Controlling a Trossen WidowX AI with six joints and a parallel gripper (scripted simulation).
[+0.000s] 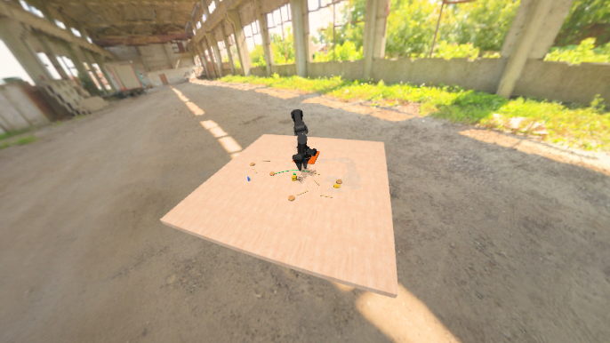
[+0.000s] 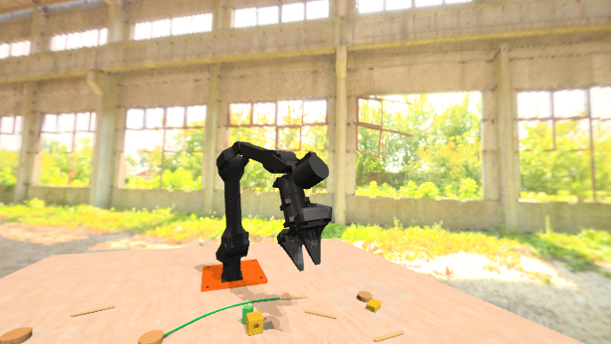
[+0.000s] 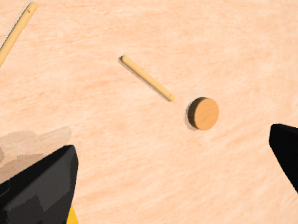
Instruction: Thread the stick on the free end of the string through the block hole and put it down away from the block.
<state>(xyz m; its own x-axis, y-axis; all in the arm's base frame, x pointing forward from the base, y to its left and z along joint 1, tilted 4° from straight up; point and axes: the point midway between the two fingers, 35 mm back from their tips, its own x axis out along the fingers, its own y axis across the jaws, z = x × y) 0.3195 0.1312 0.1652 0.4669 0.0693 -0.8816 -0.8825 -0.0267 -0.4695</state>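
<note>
Right now my gripper tip is 120 mm above the small green block, 110 mm to the left of it and 90 mm past it. Round my gripper tip: small blue piece: 430 mm to the right, 130 mm below, 30 mm ahead; then thin wooden stick: 170 mm behind, 130 mm below, 10 mm to the left.
</note>
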